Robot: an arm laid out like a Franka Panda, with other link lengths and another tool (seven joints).
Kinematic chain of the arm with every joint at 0, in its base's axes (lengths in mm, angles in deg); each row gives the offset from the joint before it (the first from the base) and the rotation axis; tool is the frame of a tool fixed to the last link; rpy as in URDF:
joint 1: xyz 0 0 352.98 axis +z
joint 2: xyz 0 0 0 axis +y
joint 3: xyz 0 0 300.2 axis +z
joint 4: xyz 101.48 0 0 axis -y
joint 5: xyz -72.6 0 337.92 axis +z
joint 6: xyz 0 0 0 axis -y
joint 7: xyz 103.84 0 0 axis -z
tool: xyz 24 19 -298.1 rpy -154.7 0 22.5
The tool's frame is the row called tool.
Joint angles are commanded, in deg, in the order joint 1, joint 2, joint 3, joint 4, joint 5, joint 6, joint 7. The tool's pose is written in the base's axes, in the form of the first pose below.
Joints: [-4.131, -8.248, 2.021, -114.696, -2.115, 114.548, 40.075]
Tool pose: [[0.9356, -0.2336, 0.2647, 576.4], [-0.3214, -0.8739, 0.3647, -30.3], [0.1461, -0.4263, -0.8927, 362.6], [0, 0, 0, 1]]
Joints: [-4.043, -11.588, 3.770, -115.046, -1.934, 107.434, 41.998]
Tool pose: [[0.9410, -0.2701, 0.2038, 539.4], [-0.3288, -0.8724, 0.3617, -13.2], [0.0800, -0.4074, -0.9097, 371.4], [0, 0, 0, 1]]
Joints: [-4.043, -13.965, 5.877, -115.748, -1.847, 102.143, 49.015]
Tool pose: [[0.9101, -0.3717, 0.1832, 507.7], [-0.4133, -0.8456, 0.3378, 1.1], [0.0294, -0.3831, -0.9232, 373.6], [0, 0, 0, 1]]
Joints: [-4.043, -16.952, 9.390, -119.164, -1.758, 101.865, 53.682]
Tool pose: [[0.8998, -0.3958, 0.1838, 486.4], [-0.4353, -0.8443, 0.3127, 26.6], [0.0314, -0.3614, -0.9319, 369.6], [0, 0, 0, 1]]
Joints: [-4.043, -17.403, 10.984, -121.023, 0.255, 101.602, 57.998]
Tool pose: [[0.8731, -0.4543, 0.1768, 472.7], [-0.4875, -0.8120, 0.3210, 44.4], [-0.0022, -0.3665, -0.9304, 356.2], [0, 0, 0, 1]]
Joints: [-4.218, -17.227, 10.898, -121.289, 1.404, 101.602, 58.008]
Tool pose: [[0.8682, -0.4657, 0.1712, 470.8], [-0.4958, -0.8002, 0.3374, 47.3], [-0.0201, -0.3778, -0.9257, 352.2], [0, 0, 0, 1]]
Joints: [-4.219, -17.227, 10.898, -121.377, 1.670, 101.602, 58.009]
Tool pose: [[0.8675, -0.4675, 0.1699, 470.2], [-0.4968, -0.7980, 0.3412, 48.4], [-0.0239, -0.3804, -0.9245, 351.4], [0, 0, 0, 1]]
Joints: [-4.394, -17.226, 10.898, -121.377, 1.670, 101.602, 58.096]
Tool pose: [[0.8652, -0.4711, 0.1715, 470.3], [-0.5008, -0.7959, 0.3403, 46.9], [-0.0239, -0.3803, -0.9245, 351.4], [0, 0, 0, 1]]
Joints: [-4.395, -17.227, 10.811, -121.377, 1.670, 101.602, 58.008]
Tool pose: [[0.8653, -0.4711, 0.1714, 470.4], [-0.5007, -0.7957, 0.3408, 46.3], [-0.0241, -0.3807, -0.9244, 351.4], [0, 0, 0, 1]]
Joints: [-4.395, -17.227, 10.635, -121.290, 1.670, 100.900, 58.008]
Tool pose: [[0.8634, -0.4776, 0.1627, 467.3], [-0.5035, -0.7942, 0.3402, 44.6], [-0.0333, -0.3756, -0.9262, 350.8], [0, 0, 0, 1]]
